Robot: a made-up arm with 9 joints.
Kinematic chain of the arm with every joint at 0, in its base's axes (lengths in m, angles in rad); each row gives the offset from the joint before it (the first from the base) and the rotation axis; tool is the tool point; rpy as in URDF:
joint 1: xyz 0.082 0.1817 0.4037 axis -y
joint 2: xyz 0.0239 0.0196 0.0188 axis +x
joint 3: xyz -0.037 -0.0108 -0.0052 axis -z
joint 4: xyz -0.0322 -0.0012 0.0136 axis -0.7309 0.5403 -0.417
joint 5: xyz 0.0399 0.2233 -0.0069 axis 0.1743 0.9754 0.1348
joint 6: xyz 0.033 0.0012 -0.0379 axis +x
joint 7: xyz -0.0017 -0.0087 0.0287 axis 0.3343 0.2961 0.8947
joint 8: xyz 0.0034 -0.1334 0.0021 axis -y
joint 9: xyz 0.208 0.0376 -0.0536 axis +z
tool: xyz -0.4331 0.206 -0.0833 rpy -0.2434 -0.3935 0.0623
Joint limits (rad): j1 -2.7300..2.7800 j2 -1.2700..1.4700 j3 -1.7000..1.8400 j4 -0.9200..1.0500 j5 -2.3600..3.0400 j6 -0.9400..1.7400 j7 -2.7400..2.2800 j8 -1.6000..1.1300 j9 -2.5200..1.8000
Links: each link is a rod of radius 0.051 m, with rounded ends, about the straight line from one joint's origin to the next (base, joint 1, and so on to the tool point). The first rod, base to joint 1, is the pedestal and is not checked.
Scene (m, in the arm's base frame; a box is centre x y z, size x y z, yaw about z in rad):
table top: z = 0
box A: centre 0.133 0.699 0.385 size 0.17 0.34 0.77 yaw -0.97
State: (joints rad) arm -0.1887 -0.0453 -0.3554 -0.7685 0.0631 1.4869 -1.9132 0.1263 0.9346
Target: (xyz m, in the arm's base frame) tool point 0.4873 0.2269 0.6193
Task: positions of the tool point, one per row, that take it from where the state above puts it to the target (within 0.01 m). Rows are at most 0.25 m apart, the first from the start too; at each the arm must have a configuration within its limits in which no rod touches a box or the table.
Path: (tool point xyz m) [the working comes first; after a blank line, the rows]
Joints at the target: -0.5795 0.7310 0.3043 -0.8402 -0.4960 1.1458 -2.2421 0.0242 -0.1530
Straight joint move there: touches box A.

1: -0.3384 0.3049 0.7503
2: -0.2667 0.2628 0.8243
3: -0.1894 0.2087 0.8728
4: -0.0285 0.3222 0.9136
5: 0.1767 0.3716 0.8893
6: 0.3715 0.3360 0.7870
7: 0.4873 0.2269 0.6193

